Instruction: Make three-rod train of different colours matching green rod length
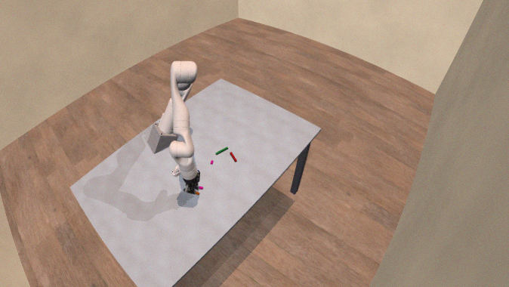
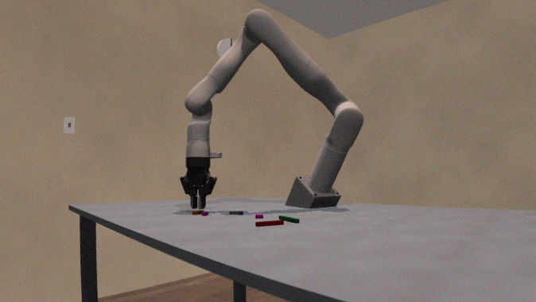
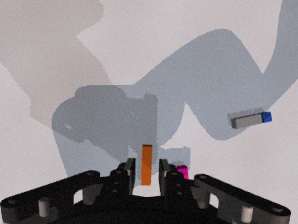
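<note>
Right now my hand is 3 cm above the orange rod. The rest, counted from my hand: grey rod 7 cm behind, 9 cm to the left, 3 cm below; then red rod 2 cm ahead, 30 cm to the left, 3 cm below; then blue rod 8 cm behind, 11 cm to the left, 3 cm below.
</note>
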